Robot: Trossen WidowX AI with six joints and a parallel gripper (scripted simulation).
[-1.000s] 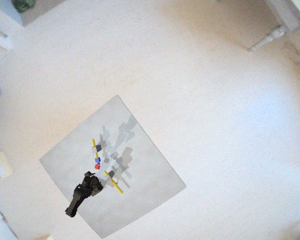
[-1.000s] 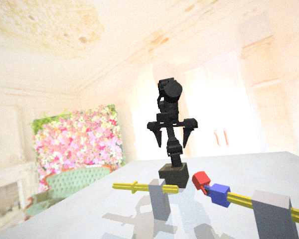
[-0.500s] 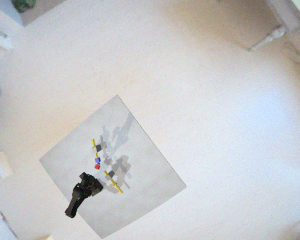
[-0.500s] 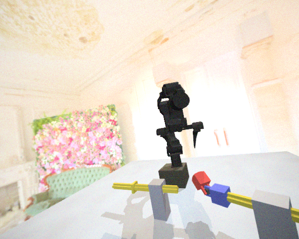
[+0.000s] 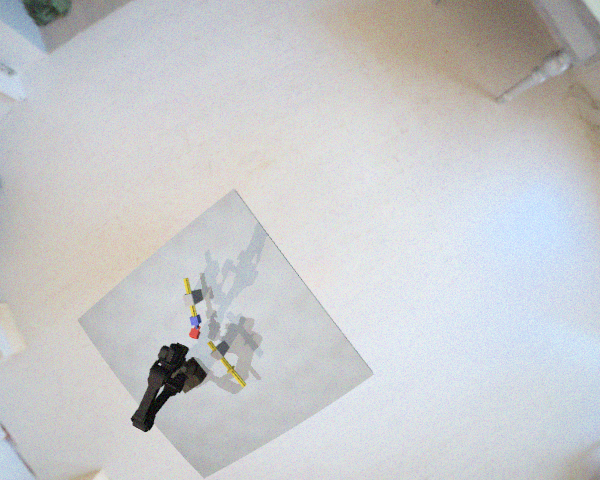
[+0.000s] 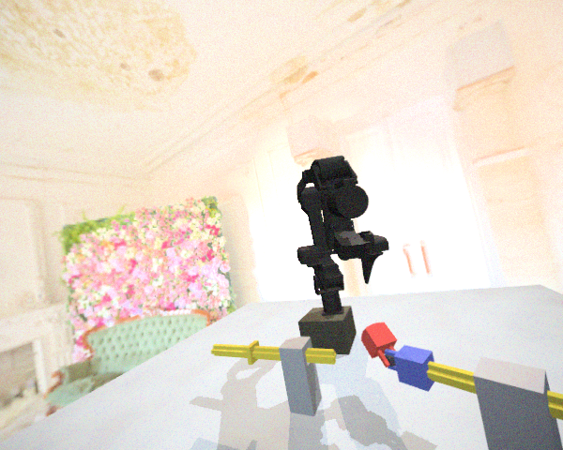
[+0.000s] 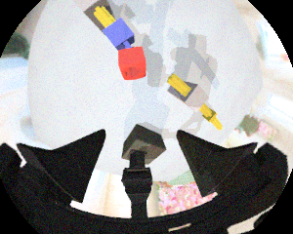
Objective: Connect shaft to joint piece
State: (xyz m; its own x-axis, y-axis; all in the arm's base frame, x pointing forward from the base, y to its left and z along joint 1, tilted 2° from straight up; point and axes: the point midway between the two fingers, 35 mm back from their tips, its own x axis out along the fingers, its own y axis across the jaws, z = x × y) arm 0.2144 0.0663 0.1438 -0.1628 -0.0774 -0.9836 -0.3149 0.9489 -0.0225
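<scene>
My gripper tip is 90 mm above the red square joint piece, 80 mm short of it and 40 mm to the right of it.
</scene>
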